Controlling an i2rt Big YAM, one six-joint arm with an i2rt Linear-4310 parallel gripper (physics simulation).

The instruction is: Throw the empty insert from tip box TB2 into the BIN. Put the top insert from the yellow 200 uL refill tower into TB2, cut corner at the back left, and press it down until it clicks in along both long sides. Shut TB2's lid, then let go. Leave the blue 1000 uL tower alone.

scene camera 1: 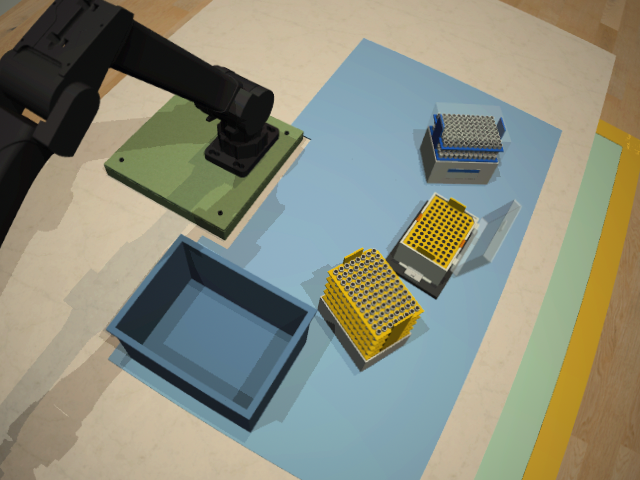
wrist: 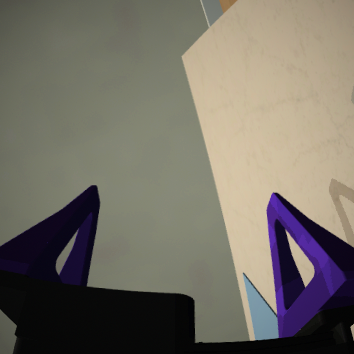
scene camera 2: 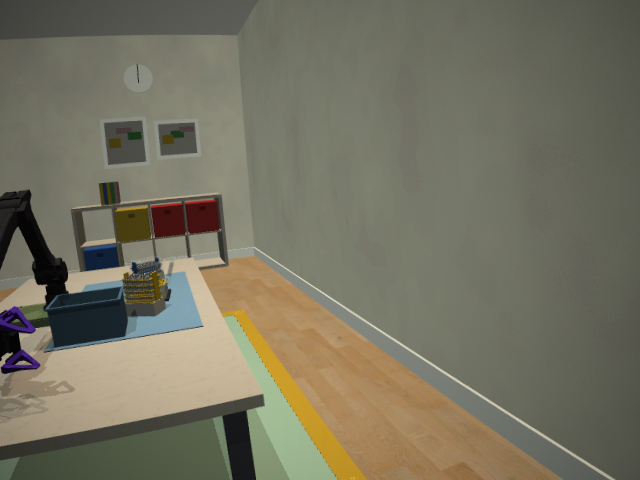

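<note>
Tip box TB2 [scene camera 1: 423, 264] stands on the blue mat with its clear lid [scene camera 1: 500, 235] open to the right. A yellow insert [scene camera 1: 442, 229] with empty holes sits in it. The yellow refill tower [scene camera 1: 372, 294] [scene camera 2: 142, 290], stacked with tip-filled inserts, stands beside TB2. The blue tower [scene camera 1: 467, 133] [scene camera 2: 147, 267] stands on TB2's other side. The BIN [scene camera 1: 242, 289] [scene camera 2: 90, 324] is a dark blue open box; no insert shows in it in scene camera 1. My gripper [scene camera 2: 35, 347] [wrist: 184, 197] is open and empty, above the table in front of the BIN in scene camera 2.
The arm's black base stands on a green board [scene camera 1: 175, 180] beside the blue mat [scene camera 1: 341, 144]. The table edge [scene camera 2: 155, 422] runs near my gripper's side. A shelf unit [scene camera 2: 223, 232] stands by the far wall.
</note>
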